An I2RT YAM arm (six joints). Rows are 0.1 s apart.
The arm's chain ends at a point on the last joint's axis. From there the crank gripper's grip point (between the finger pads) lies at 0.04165 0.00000 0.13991 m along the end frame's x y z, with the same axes.
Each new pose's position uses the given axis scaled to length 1; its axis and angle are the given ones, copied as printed.
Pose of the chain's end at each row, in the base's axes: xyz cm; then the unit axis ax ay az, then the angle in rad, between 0 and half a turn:
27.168, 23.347, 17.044, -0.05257, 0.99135, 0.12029, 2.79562
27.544, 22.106, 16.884, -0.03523, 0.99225, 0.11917, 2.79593
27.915, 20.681, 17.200, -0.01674, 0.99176, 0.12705, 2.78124
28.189, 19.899, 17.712, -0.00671, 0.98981, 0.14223, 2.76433
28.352, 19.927, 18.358, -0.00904, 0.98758, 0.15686, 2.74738
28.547, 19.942, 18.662, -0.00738, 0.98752, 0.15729, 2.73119
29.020, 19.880, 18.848, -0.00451, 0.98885, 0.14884, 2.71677
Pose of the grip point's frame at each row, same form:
27.804, 26.583, 2.824, -0.05257, 0.99135, 0.12029, 2.79562
28.225, 25.370, 2.672, -0.03523, 0.99225, 0.11917, 2.79593
28.855, 24.229, 3.071, -0.01674, 0.99176, 0.12705, 2.78124
29.393, 23.899, 3.725, -0.00671, 0.98981, 0.14223, 2.76433
29.776, 24.323, 4.511, -0.00904, 0.98758, 0.15686, 2.74738
30.210, 24.352, 4.846, -0.00738, 0.98752, 0.15729, 2.73119
30.910, 24.061, 4.990, -0.00451, 0.98885, 0.14884, 2.71677

